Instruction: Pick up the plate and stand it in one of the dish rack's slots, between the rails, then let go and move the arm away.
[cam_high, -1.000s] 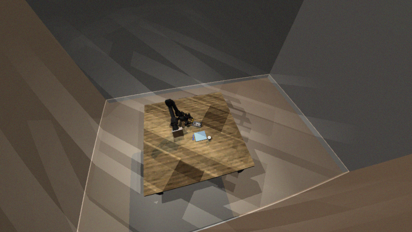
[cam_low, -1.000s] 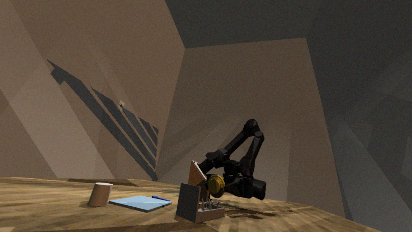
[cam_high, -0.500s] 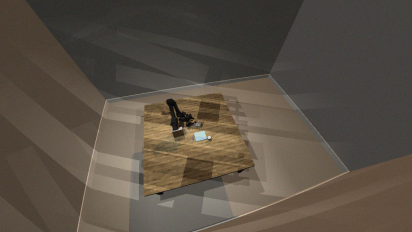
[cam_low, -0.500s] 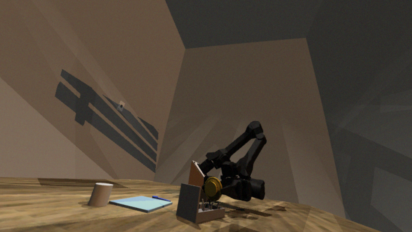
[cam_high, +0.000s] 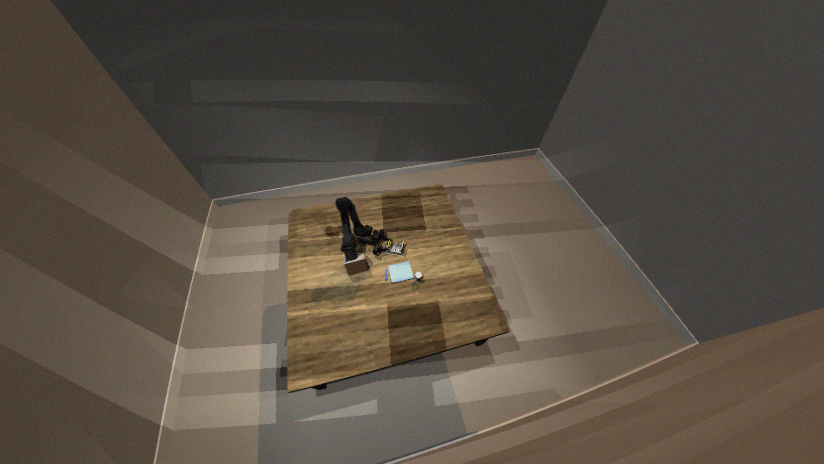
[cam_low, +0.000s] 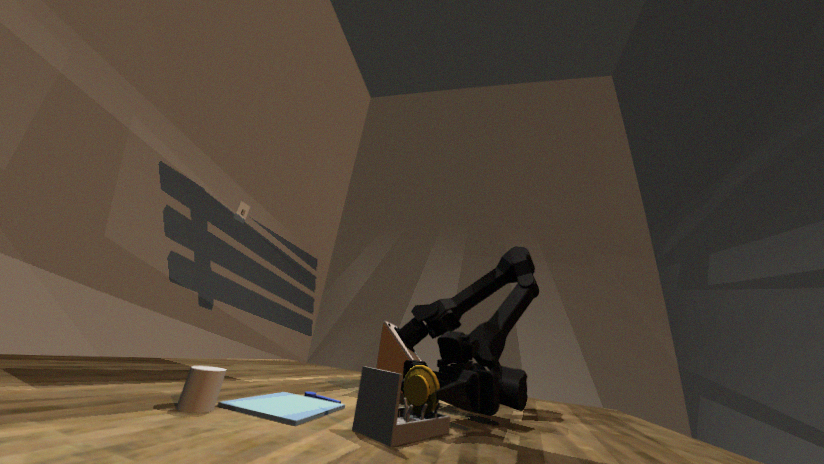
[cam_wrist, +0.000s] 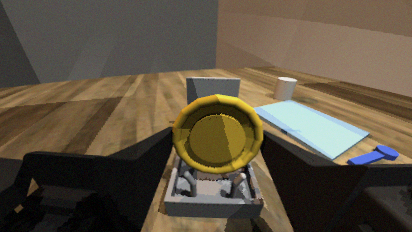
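Right now my gripper tip is 1 cm past the yellow plate. Round my gripper tip: blue pen 21 cm to the right, 5 cm below, 5 cm behind; dish rack 3 cm below, 2 cm ahead, 1 cm to the right; light blue mat 20 cm to the right, 5 cm below, 5 cm ahead.
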